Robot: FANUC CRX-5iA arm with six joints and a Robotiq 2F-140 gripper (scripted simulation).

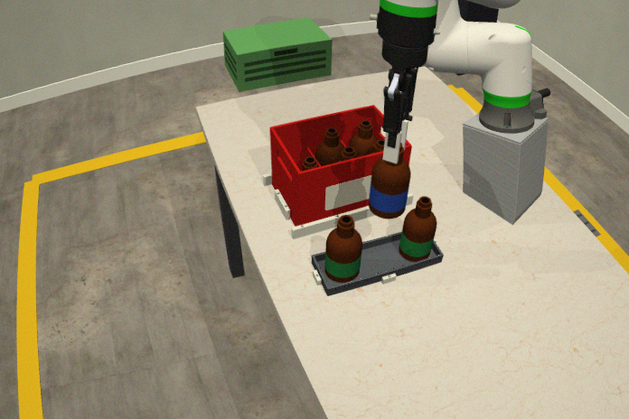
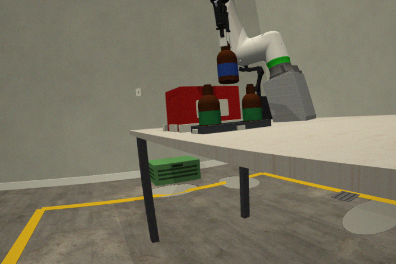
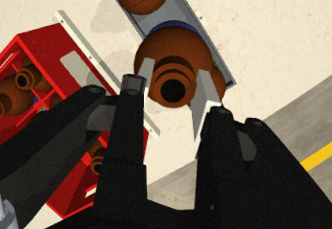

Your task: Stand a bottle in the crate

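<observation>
The glass bottle is 90 mm below my hand. The rest, counted from my hand: grey tray: 320 mm below; red crate: 30 mm behind, 240 mm to the right, 250 mm below.
</observation>
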